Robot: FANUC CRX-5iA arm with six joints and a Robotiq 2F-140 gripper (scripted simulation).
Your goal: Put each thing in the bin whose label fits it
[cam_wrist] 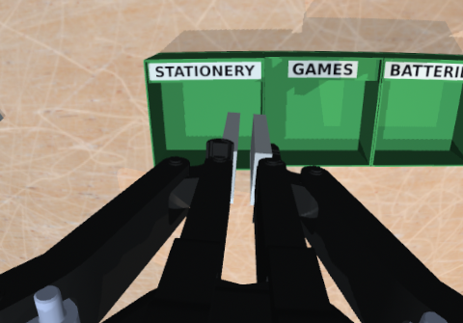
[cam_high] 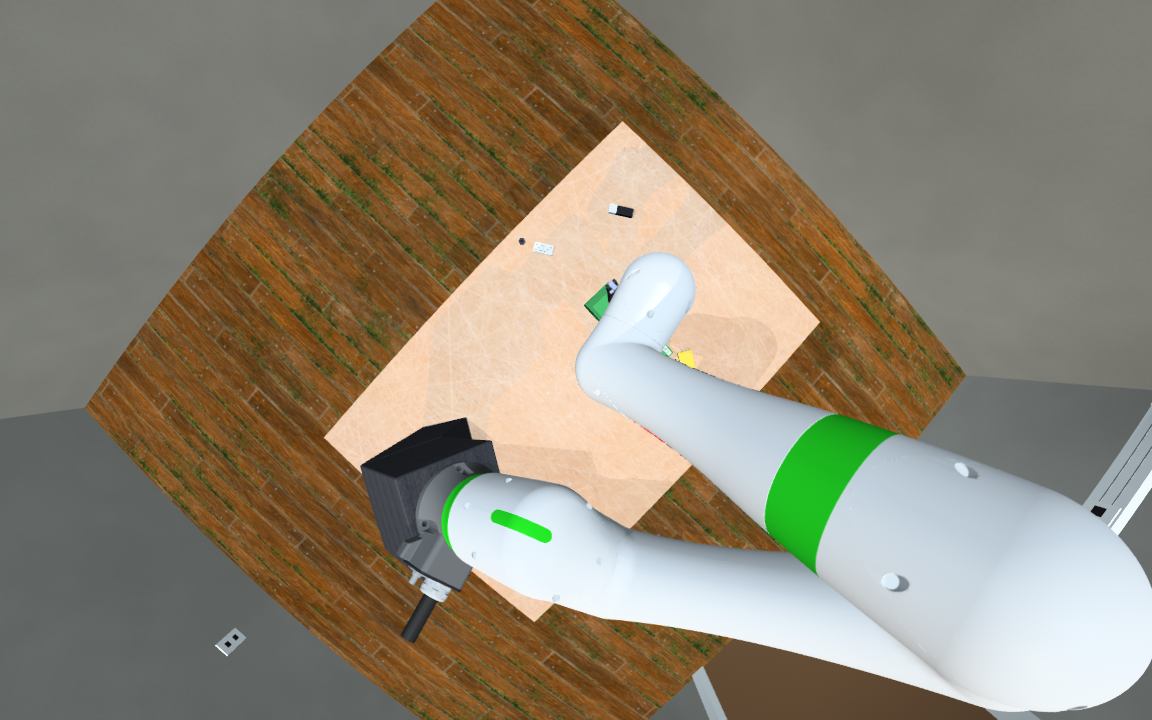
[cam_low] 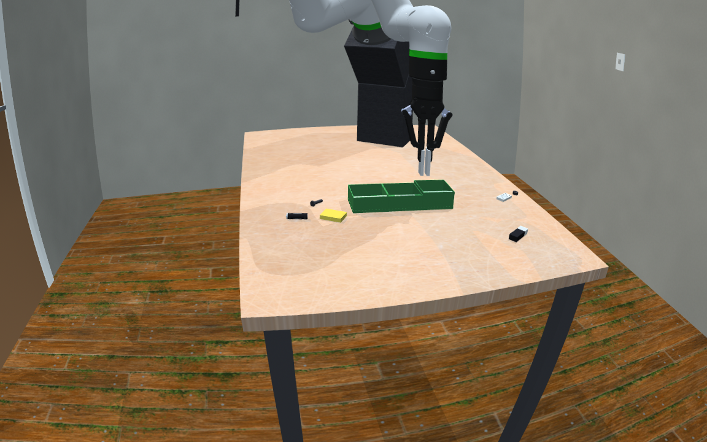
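Now: hand 32 cm to the left of the black battery, 10 cm above it and 3 cm past it. The rest, counted from my hand: yellow pad: 24 cm to the right, 10 cm below; then green three-part bin: 9 cm below, 5 cm to the right, 1 cm behind; then white domino: 25 cm to the left, 10 cm below, 6 cm ahead.
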